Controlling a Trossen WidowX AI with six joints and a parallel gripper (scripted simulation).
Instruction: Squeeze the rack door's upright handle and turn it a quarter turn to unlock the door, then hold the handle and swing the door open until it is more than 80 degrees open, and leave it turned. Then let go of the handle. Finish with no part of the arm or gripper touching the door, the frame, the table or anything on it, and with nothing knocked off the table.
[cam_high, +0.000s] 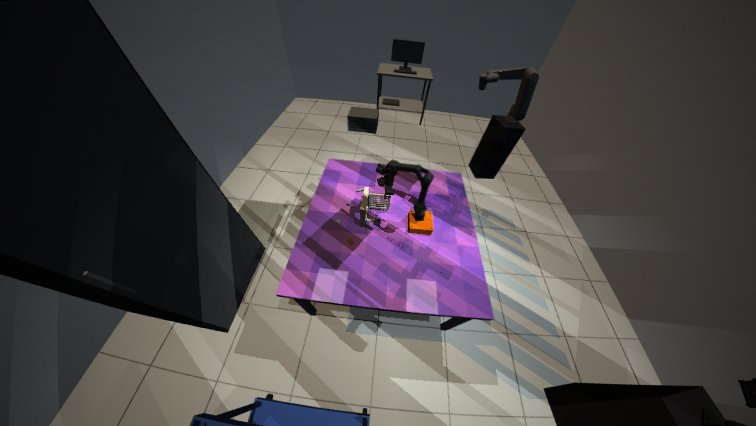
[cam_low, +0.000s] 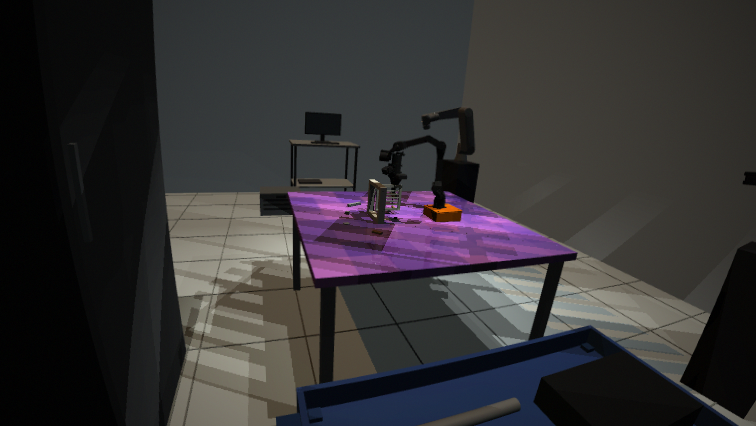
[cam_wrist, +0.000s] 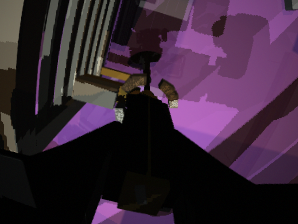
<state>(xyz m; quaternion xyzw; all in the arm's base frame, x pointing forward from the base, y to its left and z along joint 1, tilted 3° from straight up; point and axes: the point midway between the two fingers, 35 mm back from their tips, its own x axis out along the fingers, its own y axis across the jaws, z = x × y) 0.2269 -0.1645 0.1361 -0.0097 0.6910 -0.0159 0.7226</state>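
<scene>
Right now the dark door handle is 3 cm below my gripper tip and 1 cm ahead of it.
</scene>
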